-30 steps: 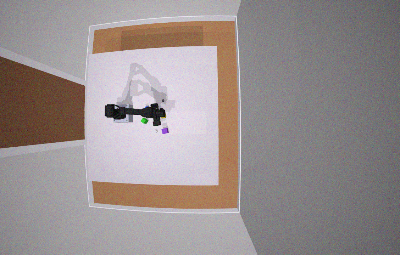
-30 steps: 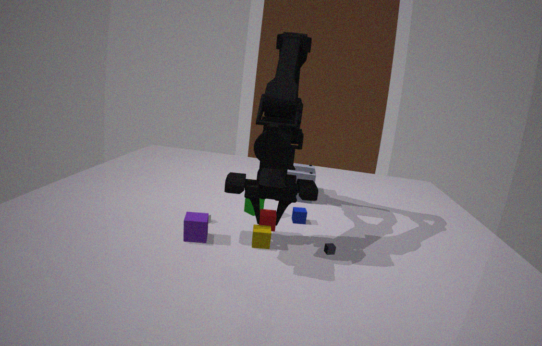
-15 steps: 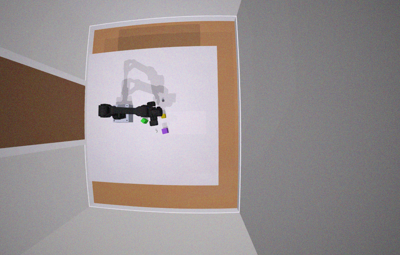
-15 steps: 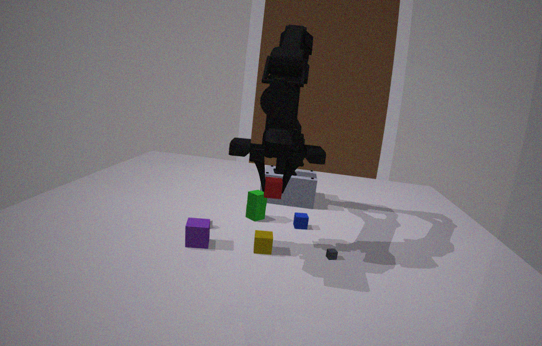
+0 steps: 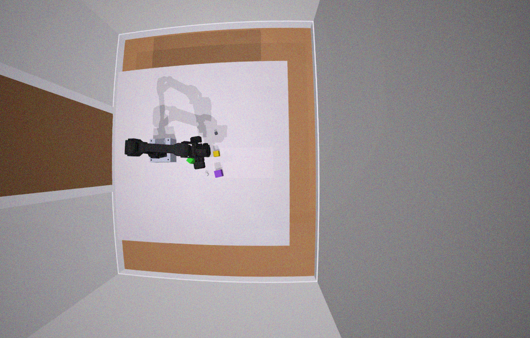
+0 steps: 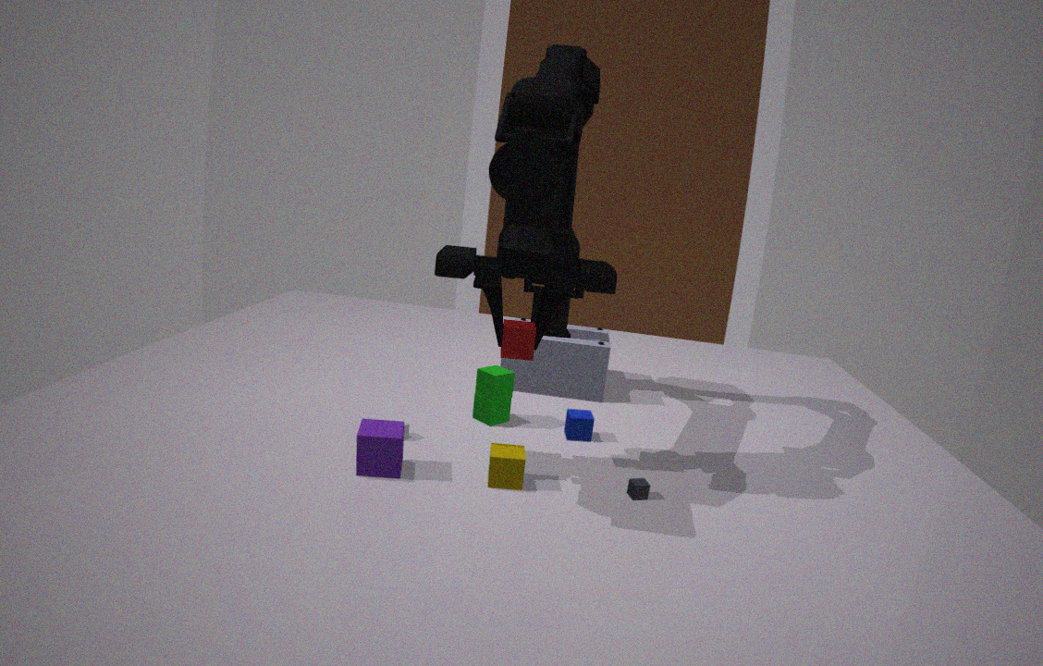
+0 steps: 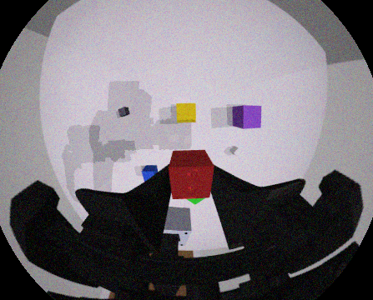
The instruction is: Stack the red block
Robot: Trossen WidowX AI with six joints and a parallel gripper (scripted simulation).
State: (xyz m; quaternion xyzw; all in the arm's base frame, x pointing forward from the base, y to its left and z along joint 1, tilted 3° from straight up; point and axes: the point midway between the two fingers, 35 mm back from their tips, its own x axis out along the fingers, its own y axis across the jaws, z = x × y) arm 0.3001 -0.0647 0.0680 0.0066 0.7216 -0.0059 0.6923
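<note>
Right now my gripper tip is 120 mm above the blue block, 90 mm to the right of it and 80 mm past it. Round my gripper tip: yellow block: 120 mm below, 60 mm ahead; purple block: 140 mm to the right, 110 mm below, 50 mm ahead; red block: 10 mm above.
</note>
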